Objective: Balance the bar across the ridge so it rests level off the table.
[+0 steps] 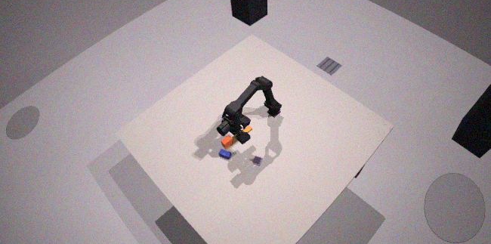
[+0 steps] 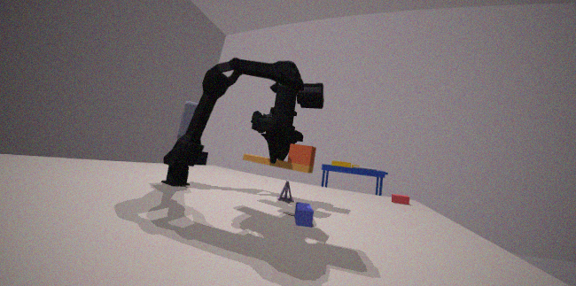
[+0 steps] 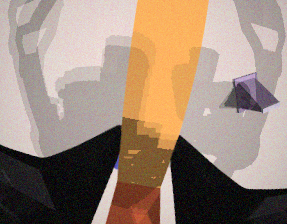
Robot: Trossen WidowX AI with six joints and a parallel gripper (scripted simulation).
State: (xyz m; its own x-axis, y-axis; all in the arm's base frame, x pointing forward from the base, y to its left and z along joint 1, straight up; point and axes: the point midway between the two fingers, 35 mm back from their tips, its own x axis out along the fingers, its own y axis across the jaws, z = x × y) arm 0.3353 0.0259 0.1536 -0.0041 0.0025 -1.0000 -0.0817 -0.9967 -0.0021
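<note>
Right now my gripper tip is 90 mm short of the blue block, 20 mm to the left of it and 100 mm above it. Round my gripper tip: red block 400 mm ahead, 470 mm to the left, 100 mm below.
</note>
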